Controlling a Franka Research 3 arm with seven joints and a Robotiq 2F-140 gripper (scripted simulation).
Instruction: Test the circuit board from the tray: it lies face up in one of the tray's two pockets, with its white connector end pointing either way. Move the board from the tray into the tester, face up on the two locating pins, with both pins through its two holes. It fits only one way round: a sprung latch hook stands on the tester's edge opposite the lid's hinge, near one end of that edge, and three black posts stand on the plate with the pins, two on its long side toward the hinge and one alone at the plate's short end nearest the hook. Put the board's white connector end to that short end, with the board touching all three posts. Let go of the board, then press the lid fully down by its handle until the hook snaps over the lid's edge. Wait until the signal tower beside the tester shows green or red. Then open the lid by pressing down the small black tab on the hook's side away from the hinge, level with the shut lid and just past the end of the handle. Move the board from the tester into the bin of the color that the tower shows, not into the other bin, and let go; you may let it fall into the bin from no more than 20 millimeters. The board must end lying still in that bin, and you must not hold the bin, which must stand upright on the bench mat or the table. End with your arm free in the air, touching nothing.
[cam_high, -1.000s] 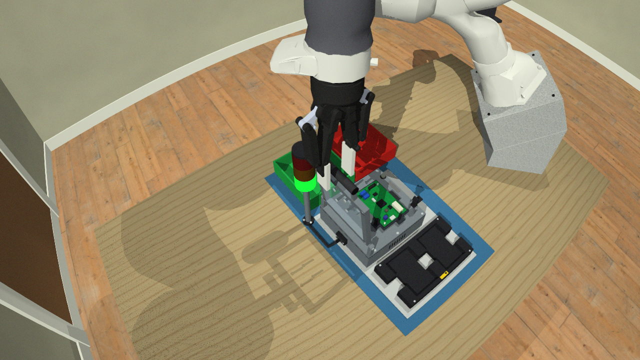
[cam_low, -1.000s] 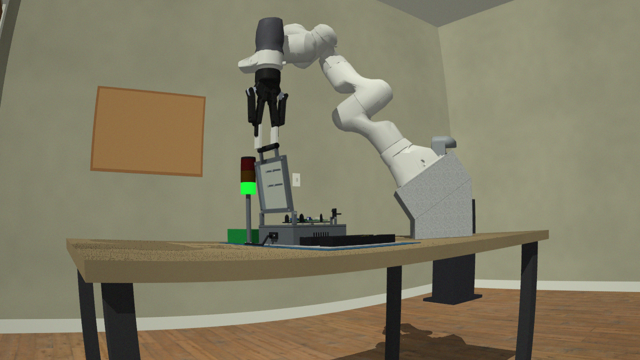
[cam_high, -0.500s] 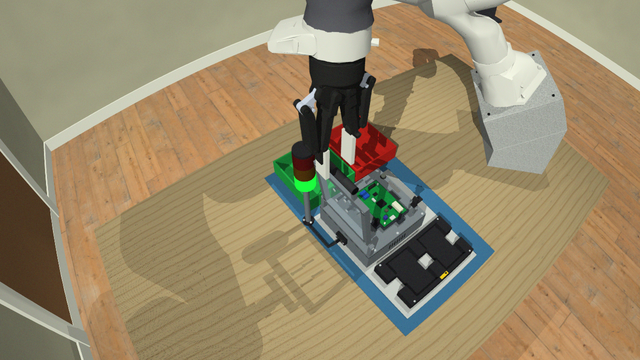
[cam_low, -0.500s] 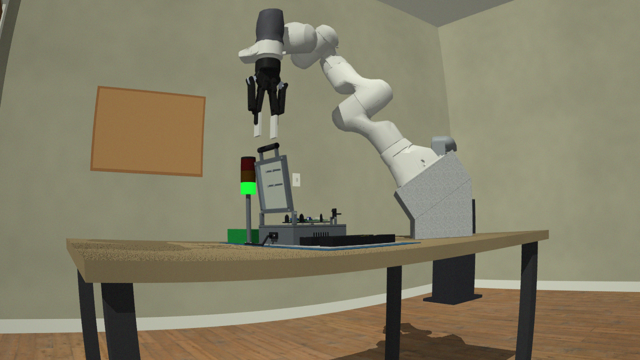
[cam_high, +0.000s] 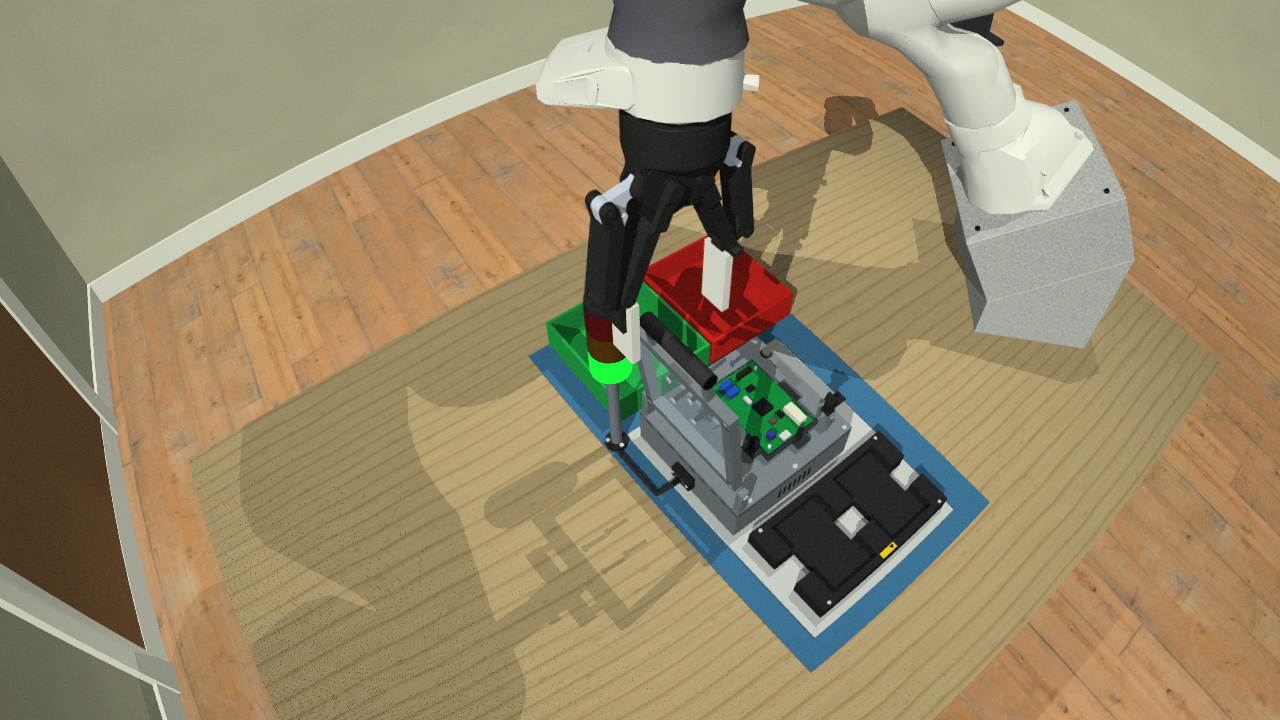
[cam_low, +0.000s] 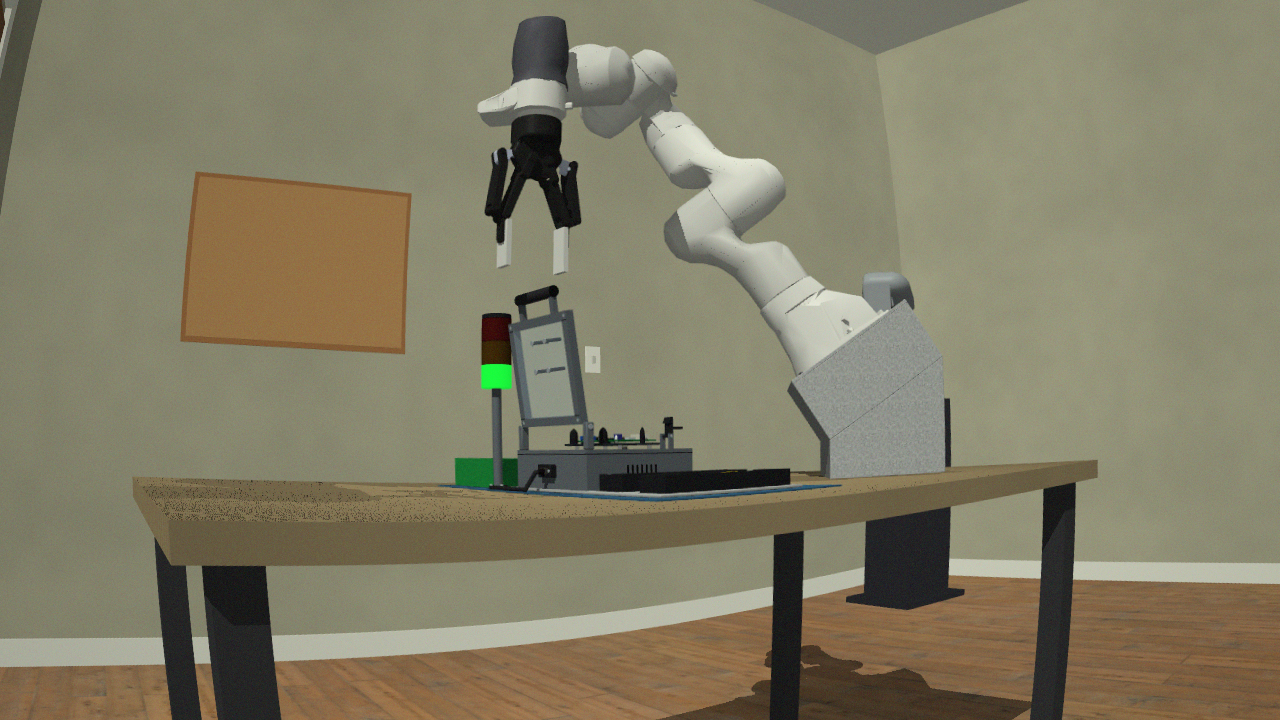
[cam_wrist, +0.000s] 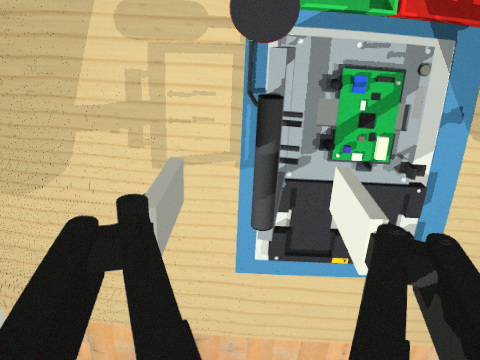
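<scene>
Right now my hand is 26 cm above the green circuit board, 13 cm past it and 2 cm to the left of it. Also, from my hand: clear lid 15 cm below, 2 cm behind; latch hook 24 cm below, 20 cm behind, 3 cm to the left; tester plate 26 cm below, 13 cm behind, 1 cm to the right.
</scene>
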